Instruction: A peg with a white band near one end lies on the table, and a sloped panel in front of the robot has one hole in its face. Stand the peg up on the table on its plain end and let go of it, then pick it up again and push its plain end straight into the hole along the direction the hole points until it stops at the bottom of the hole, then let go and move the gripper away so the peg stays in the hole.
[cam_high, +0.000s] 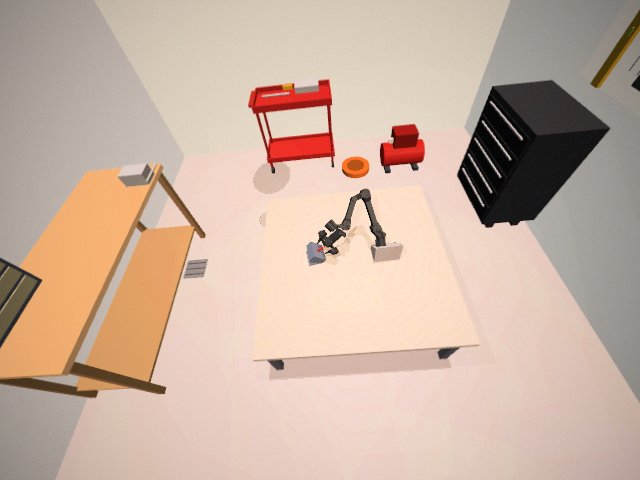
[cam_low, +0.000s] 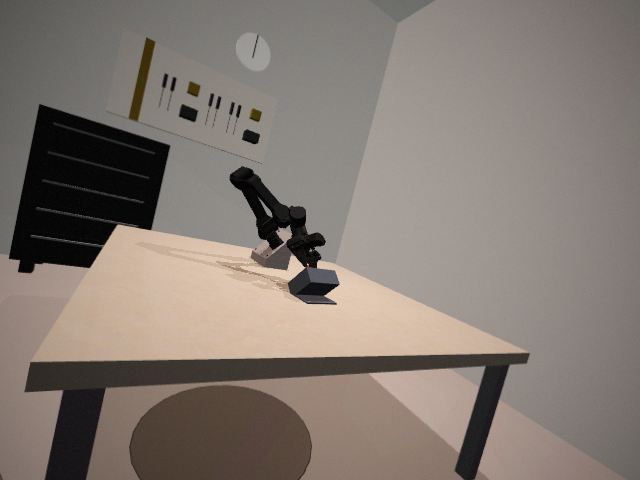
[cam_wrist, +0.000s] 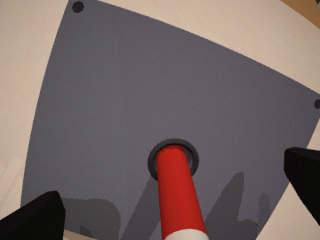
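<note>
The red peg lies 1 cm behind my gripper tip and 1 cm to the right of it. The rest, counted from my gripper tip: sloped panel 4 cm ahead, 1 cm to the left, 4 cm below.
</note>
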